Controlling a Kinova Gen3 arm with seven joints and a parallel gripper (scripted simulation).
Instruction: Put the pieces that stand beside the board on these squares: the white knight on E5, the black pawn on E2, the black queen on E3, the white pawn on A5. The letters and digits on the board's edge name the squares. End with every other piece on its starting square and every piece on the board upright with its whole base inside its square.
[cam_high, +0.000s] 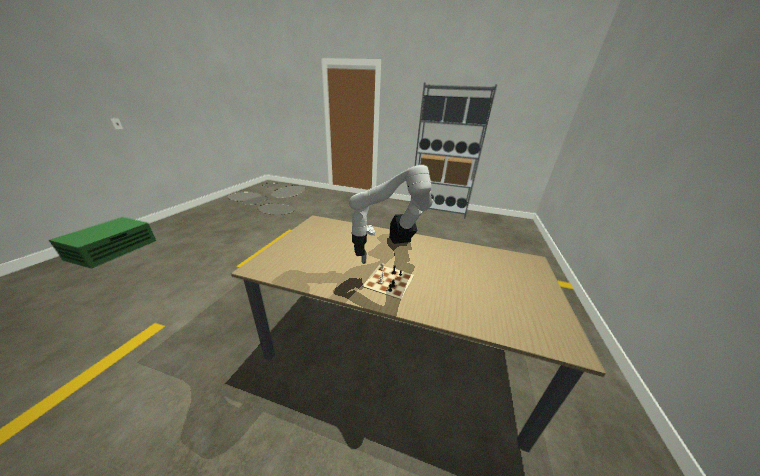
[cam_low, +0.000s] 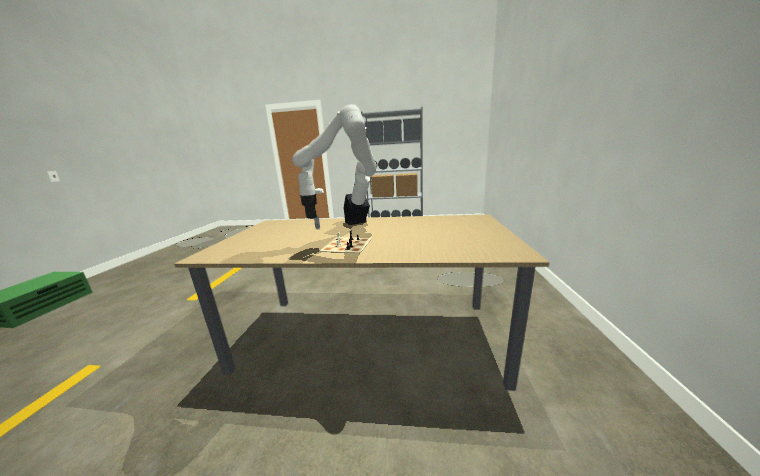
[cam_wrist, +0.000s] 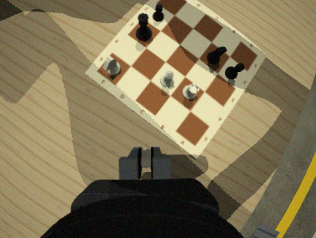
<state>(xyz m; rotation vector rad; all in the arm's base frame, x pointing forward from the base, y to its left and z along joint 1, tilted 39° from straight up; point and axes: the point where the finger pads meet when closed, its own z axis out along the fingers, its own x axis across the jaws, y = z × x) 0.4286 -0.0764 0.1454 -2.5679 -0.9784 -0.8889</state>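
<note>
Now: the chessboard 13 cm to the left of my hand, 12 cm below it and 6 cm behind it. Round my hand: black pawn 15 cm to the left, 15 cm behind, 10 cm below; black queen 14 cm behind, 11 cm to the left, 9 cm below; white pawn 1 cm below.
</note>
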